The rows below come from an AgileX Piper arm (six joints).
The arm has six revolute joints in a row. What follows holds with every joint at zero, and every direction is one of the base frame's.
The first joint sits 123 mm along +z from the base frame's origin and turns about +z.
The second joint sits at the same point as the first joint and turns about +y.
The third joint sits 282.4 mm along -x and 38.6 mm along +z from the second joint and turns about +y.
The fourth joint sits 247.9 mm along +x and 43.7 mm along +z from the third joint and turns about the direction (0.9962, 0, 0.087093).
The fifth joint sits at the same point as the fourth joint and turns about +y.
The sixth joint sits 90.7 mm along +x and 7.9 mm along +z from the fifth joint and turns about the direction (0.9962, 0, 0.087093).
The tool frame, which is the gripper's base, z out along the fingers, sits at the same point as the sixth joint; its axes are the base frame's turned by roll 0, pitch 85 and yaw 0 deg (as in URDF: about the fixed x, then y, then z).
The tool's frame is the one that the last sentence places.
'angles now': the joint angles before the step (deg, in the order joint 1, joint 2, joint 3, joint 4, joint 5, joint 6). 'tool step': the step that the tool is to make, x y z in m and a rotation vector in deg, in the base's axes. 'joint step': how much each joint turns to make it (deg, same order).
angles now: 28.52 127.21 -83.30 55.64 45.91 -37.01
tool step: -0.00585 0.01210 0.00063 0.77 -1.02 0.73
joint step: 1.80 0.02 0.00 1.46 -1.31 -0.94
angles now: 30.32 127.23 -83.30 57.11 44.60 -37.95
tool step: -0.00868 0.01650 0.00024 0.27 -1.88 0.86
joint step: 2.66 0.00 0.00 1.03 -2.51 -0.68
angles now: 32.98 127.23 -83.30 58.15 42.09 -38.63
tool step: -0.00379 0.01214 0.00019 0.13 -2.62 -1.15
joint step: 2.02 0.00 0.00 1.17 -4.00 -0.30
